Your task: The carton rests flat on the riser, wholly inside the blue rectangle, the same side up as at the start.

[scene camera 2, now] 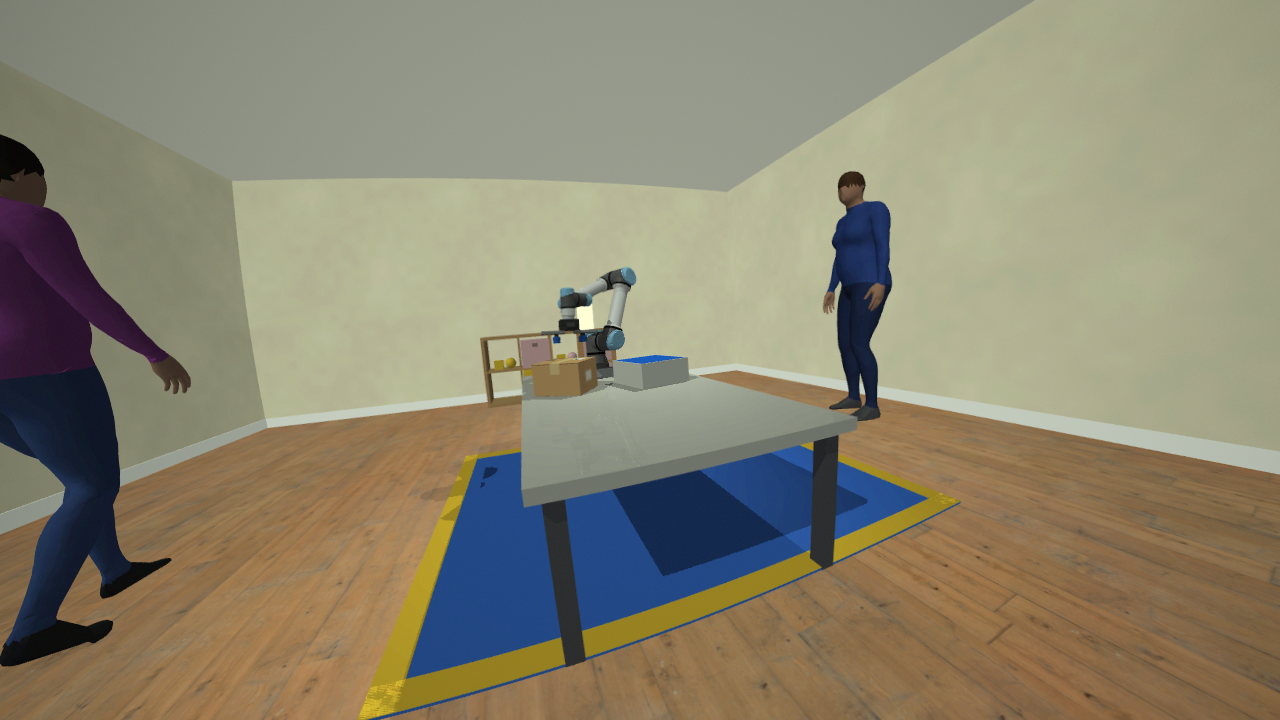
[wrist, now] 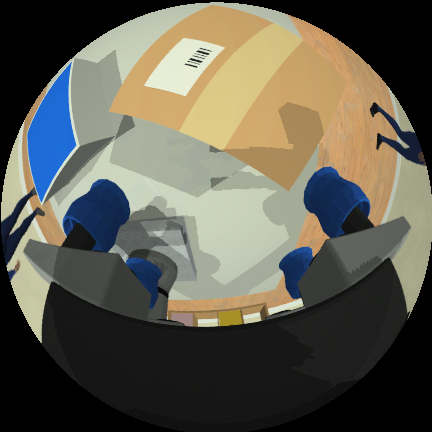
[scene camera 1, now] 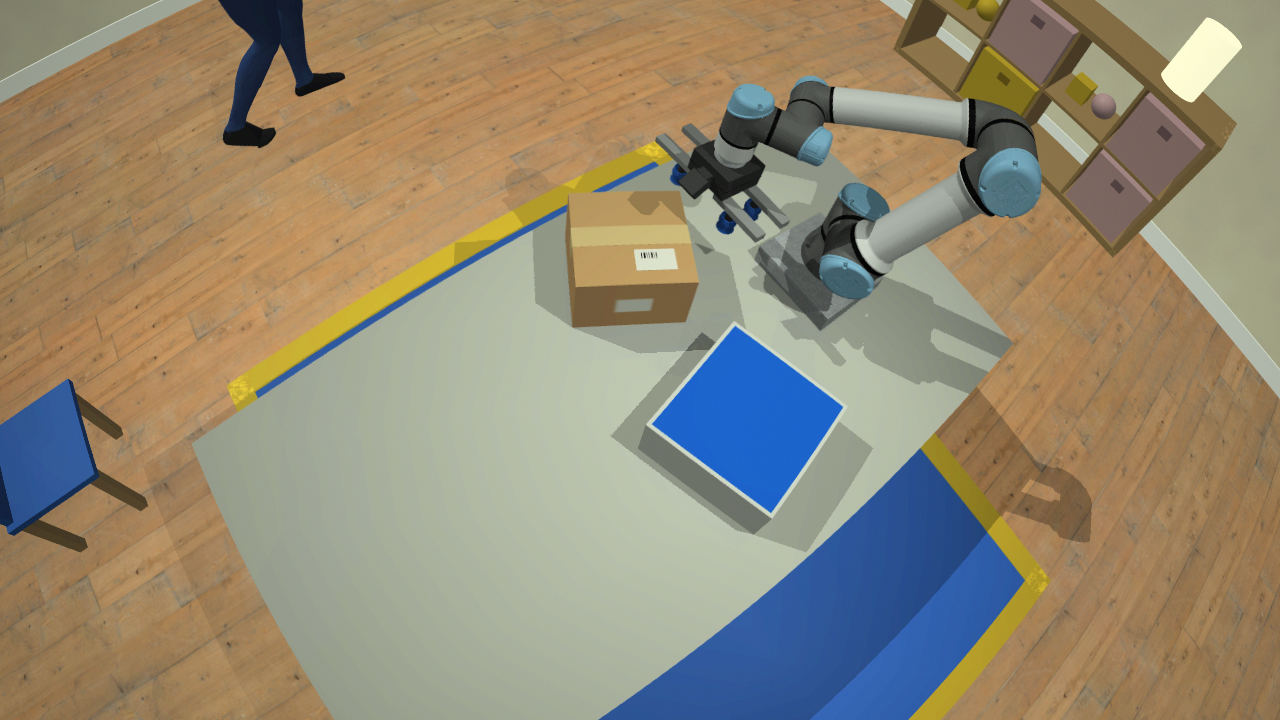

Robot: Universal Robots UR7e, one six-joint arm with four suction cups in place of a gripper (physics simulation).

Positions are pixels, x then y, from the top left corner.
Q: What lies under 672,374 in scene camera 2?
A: A riser.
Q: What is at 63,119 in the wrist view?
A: A riser.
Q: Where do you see a riser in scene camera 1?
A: At 743,427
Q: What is my suction head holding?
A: Nothing.
